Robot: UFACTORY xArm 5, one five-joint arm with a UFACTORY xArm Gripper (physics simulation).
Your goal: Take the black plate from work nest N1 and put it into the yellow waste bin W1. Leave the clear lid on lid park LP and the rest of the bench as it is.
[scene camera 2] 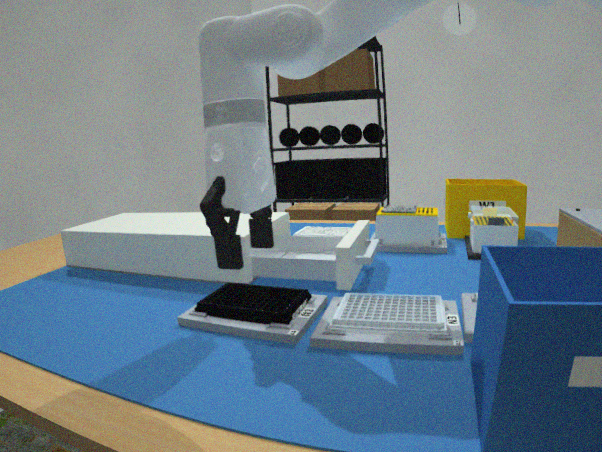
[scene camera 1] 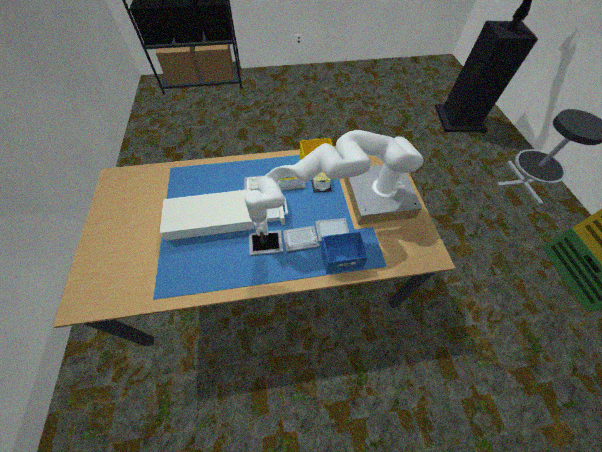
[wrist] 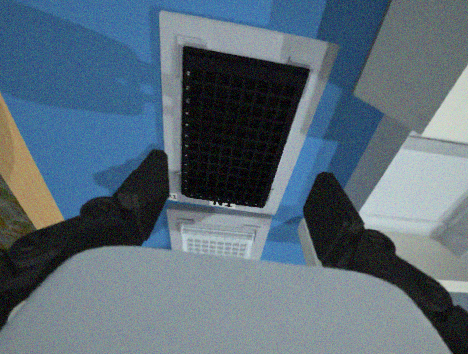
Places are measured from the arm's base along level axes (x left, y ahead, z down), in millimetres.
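Pixels of known places: gripper, between the fingertips: (scene camera 2: 247, 257) (scene camera 1: 263, 234) (wrist: 240, 181); arm's base, origin of its link: (scene camera 1: 384, 188).
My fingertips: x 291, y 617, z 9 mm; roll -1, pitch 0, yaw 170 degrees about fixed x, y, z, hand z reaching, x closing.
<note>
Ahead of a thing's pixels: the offset from my fingertips to its top centre. "spot": to the spot under its first point.
The black plate {dx +5, dy -6, dz +51 mm} (scene camera 1: 266, 242) (scene camera 2: 255, 302) (wrist: 240, 130) sits flat in work nest N1 {dx +5, dy -6, dz +60 mm} (scene camera 2: 235, 334) (wrist: 171, 100), a grey frame on the blue mat. My gripper (scene camera 1: 261, 234) (scene camera 2: 246, 255) (wrist: 240, 181) is open and empty, pointing down above the plate. In the wrist view its fingers stand wide apart, either side of the plate's N1-label end. The yellow waste bin W1 {dx -559, dy -264, dz -43 mm} (scene camera 1: 316, 145) (scene camera 2: 457, 215) stands at the back right, partly hidden by the arm in scene camera 1. A pale-topped holder {dx -77, dy -341, dz +57 mm} (scene camera 1: 332, 227) stands behind the blue bin; its label and any clear lid cannot be made out.
A white plate {dx -22, dy -178, dz +51 mm} (scene camera 1: 301, 237) (scene camera 2: 387, 310) (wrist: 217, 246) sits in the neighbouring nest. A long white housing {spot: dx -97, dy +292, dz -7 mm} (scene camera 1: 205, 215) (scene camera 2: 150, 245) with an open drawer lies behind N1. A blue bin {dx +80, dy -377, dz -43 mm} (scene camera 1: 344, 250) (scene camera 2: 540, 350) stands at the front right. A yellow-topped rack {dx -399, dy -113, dz +0 mm} (scene camera 2: 407, 230) and a small box {dx -407, dy -288, dz +0 mm} (scene camera 2: 494, 236) stand near W1.
</note>
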